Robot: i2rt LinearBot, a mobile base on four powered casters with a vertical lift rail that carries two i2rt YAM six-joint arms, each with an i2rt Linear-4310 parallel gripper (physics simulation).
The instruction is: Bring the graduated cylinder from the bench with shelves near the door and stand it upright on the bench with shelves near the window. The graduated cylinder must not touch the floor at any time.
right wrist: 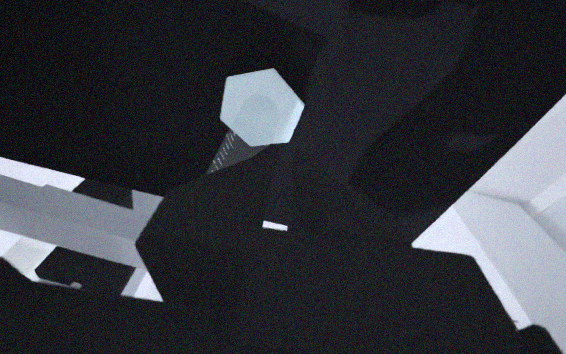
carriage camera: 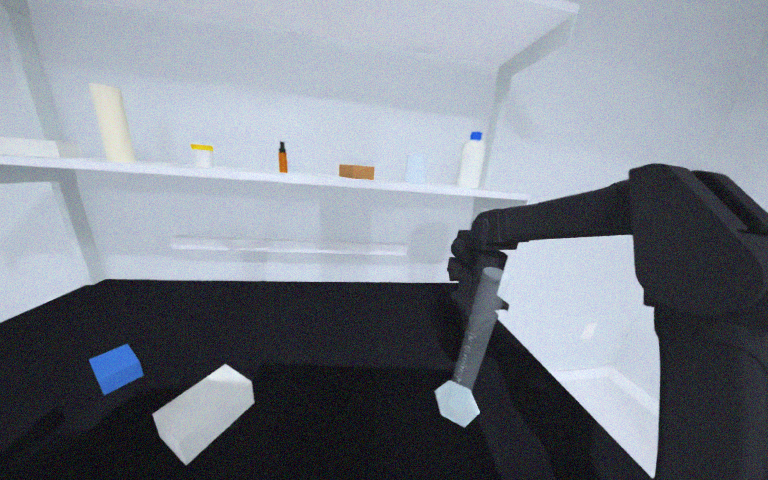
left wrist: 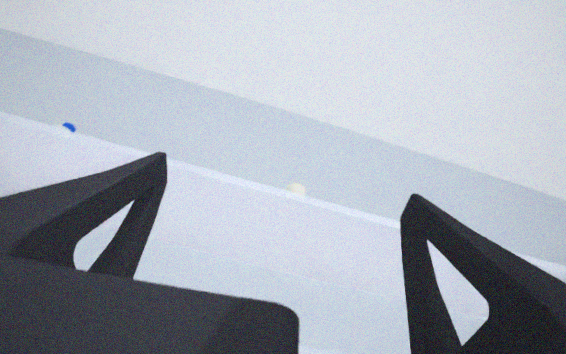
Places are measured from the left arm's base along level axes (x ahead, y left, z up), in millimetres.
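Where they show: left gripper, fingertip midpoint: (left wrist: 288, 186); right gripper, fingertip midpoint: (right wrist: 284, 155) (carriage camera: 469, 336).
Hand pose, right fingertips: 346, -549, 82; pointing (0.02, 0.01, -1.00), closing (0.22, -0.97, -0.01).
Each offset is from my right fingertips to the top centre of the thing, as dx, dy, dz. "*": to the spot under its first point.
The graduated cylinder @[-59, +21, +193] (carriage camera: 474, 335) is a clear tube with a pale hexagonal base @[* -65, +31, -117] (carriage camera: 456, 403). It stands on the black bench top near its right edge. My right gripper (carriage camera: 477, 289) is at the tube's upper end, pointing down. In the right wrist view its fingers (right wrist: 283, 182) are closed together with nothing between them. The tube @[* -36, +34, -34] (right wrist: 226, 152) runs beside and behind the left-hand finger down to the base (right wrist: 261, 107). My left gripper (left wrist: 288, 186) is open and empty, facing a white shelf edge and wall.
A white box @[-90, +523, -88] (carriage camera: 203, 413) and a blue block @[-5, +786, -106] (carriage camera: 115, 368) lie on the bench at the front left. The shelf behind holds a cream cylinder @[* +227, +911, +401] (carriage camera: 111, 124), a small jar @[* +281, +734, +348] (carriage camera: 201, 153), an orange bottle @[* +346, +532, +356] (carriage camera: 282, 157), a brown block @[* +312, +295, +332] (carriage camera: 356, 171) and a white bottle @[* +363, -80, +398] (carriage camera: 472, 160). The floor lies beyond the bench's right edge.
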